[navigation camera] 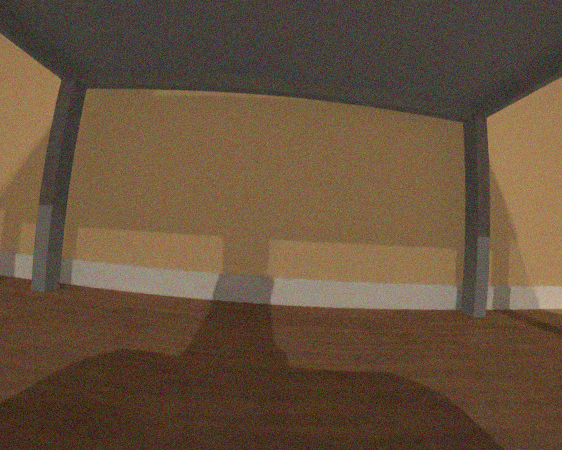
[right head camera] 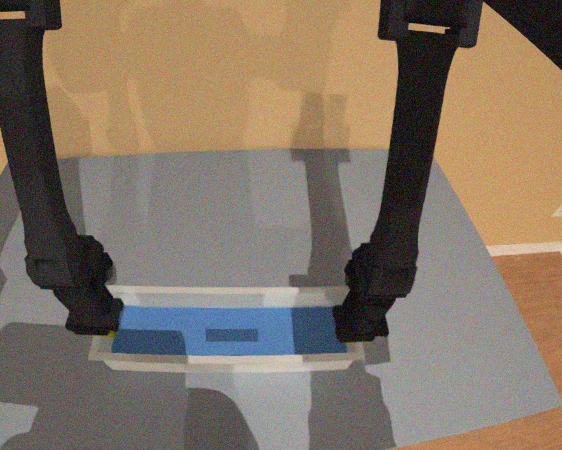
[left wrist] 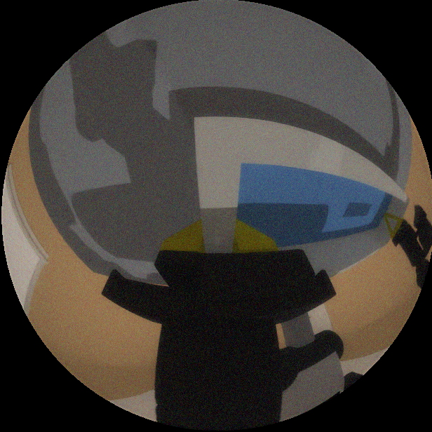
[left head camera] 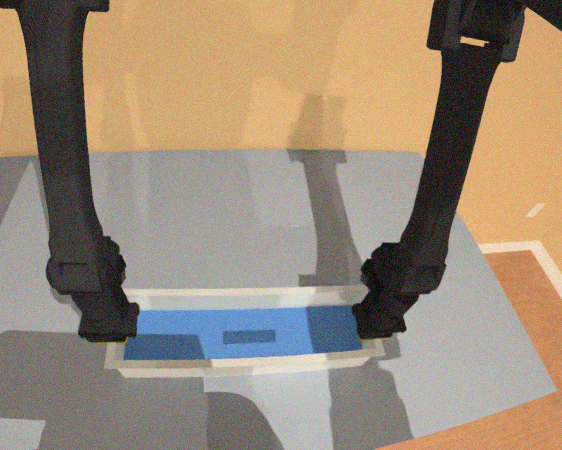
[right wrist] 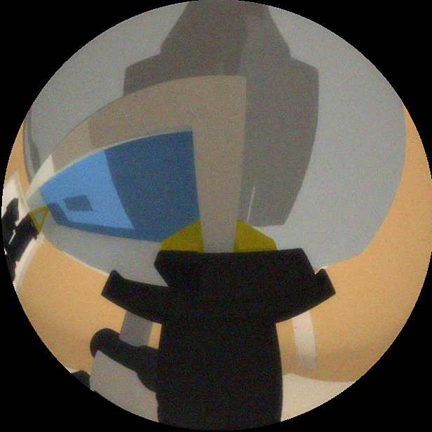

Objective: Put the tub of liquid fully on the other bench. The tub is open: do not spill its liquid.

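A shallow white tub (left head camera: 245,332) filled with blue liquid (left head camera: 243,332) is held level over the near part of a grey bench (left head camera: 257,214). My left gripper (left head camera: 110,337) is shut on the tub's left rim. My right gripper (left head camera: 375,335) is shut on the tub's right rim. The tub also shows in the right head view (right head camera: 227,332), with my left gripper (right head camera: 93,330) and my right gripper (right head camera: 360,337) at its ends. In the left wrist view the yellow fingertips (left wrist: 217,239) pinch the white rim (left wrist: 217,189). In the right wrist view the fingertips (right wrist: 217,238) pinch the other rim (right wrist: 219,181). The liquid lies flat inside the tub.
An orange wall (left head camera: 257,71) rises behind the bench. Brown floor (left head camera: 458,435) shows past the bench's near right corner. The navigation view looks under the bench top (navigation camera: 279,45), with a bench leg (navigation camera: 476,214) at the right, a white skirting board (navigation camera: 346,295) and brown floor (navigation camera: 279,379).
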